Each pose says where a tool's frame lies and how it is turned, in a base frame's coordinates. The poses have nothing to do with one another.
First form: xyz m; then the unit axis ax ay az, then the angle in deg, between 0 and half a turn.
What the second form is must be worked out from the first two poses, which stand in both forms.
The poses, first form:
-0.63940 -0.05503 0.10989 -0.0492 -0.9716 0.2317 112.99
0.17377 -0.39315 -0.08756 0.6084 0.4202 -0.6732 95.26
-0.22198 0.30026 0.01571 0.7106 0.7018 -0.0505 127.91
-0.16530 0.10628 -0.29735 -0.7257 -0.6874 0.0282 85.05
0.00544 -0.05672 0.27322 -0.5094 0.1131 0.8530 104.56
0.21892 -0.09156 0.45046 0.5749 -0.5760 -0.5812 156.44
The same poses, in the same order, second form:
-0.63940 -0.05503 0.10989 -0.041 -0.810 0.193 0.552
0.17377 -0.39315 -0.08756 0.450 0.310 -0.497 0.674
-0.22198 0.30026 0.01571 0.638 0.631 -0.045 0.439
-0.16530 0.10628 -0.29735 -0.491 -0.465 0.019 0.737
0.00544 -0.05672 0.27322 -0.403 0.089 0.675 0.612
0.21892 -0.09156 0.45046 0.563 -0.564 -0.569 0.204

